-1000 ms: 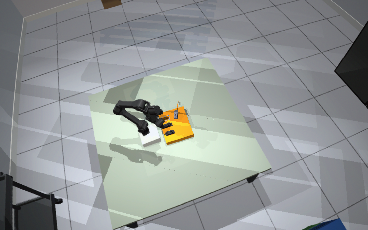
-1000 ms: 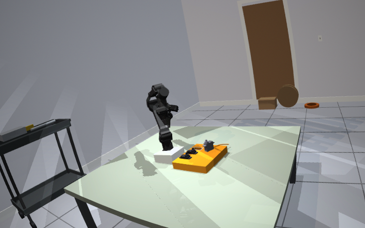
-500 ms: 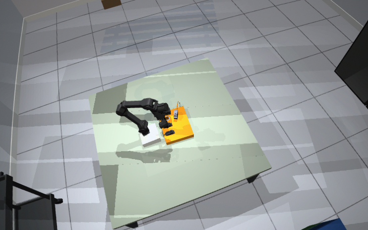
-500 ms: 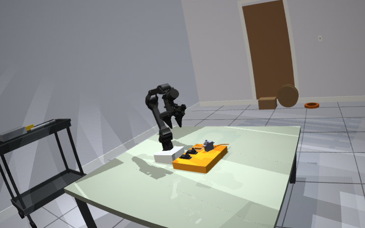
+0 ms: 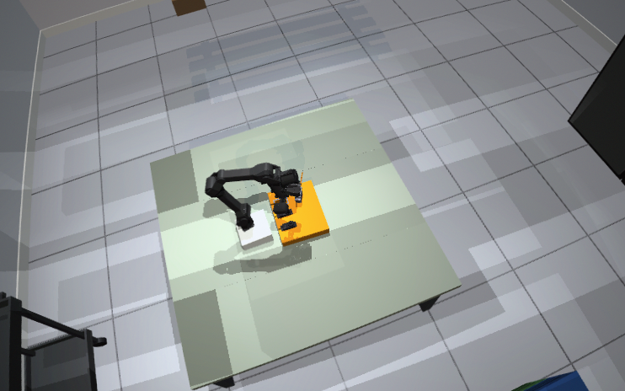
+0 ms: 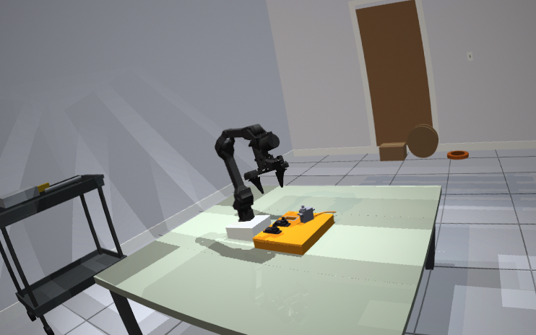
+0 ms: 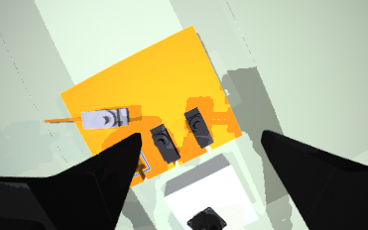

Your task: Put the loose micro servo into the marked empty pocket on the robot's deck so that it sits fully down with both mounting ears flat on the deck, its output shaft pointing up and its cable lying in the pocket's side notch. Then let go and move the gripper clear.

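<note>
The orange deck lies 9 cm ahead of my gripper tip, 5 cm to the left of it and 21 cm below it.
</note>
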